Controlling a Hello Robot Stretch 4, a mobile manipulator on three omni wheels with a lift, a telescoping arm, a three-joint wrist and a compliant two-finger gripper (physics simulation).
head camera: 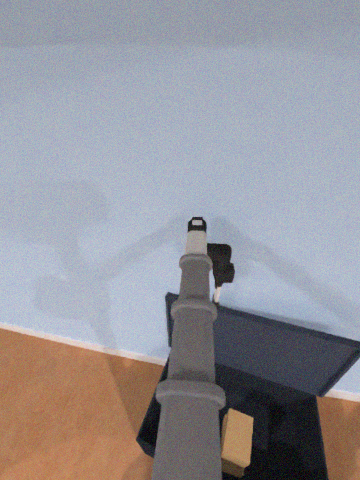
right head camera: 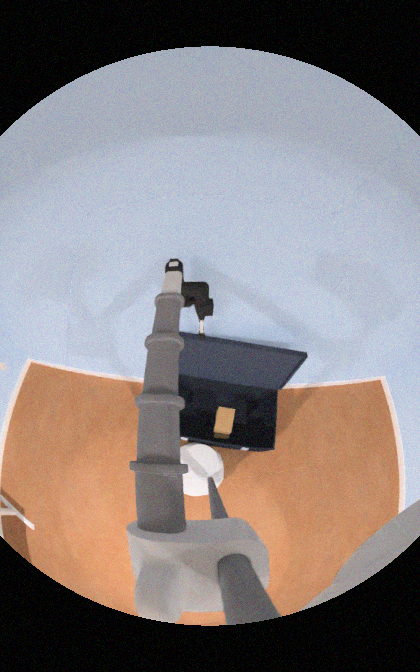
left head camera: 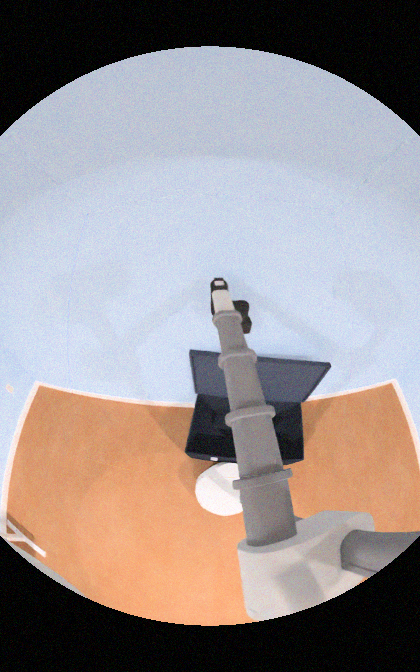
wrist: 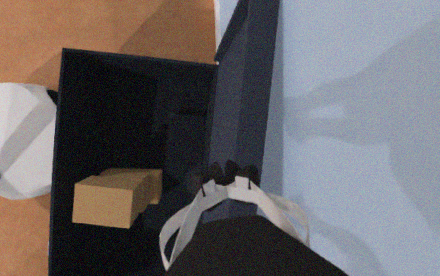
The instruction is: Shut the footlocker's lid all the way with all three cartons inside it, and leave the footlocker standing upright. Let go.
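The dark blue footlocker stands upright on the floor by the wall. Its lid is open and raised at the wall side. A tan carton is inside. Dark block-like shapes lie in the shadow beside it; I cannot tell how many cartons these are. My gripper is shut, its fingertips close together at the lid's upper edge, with nothing plainly between them. The arm hides it in the left head view.
A white rounded object is on the floor against the footlocker's front. The pale blue wall rises close behind the lid. White bars show at the far left of the floor.
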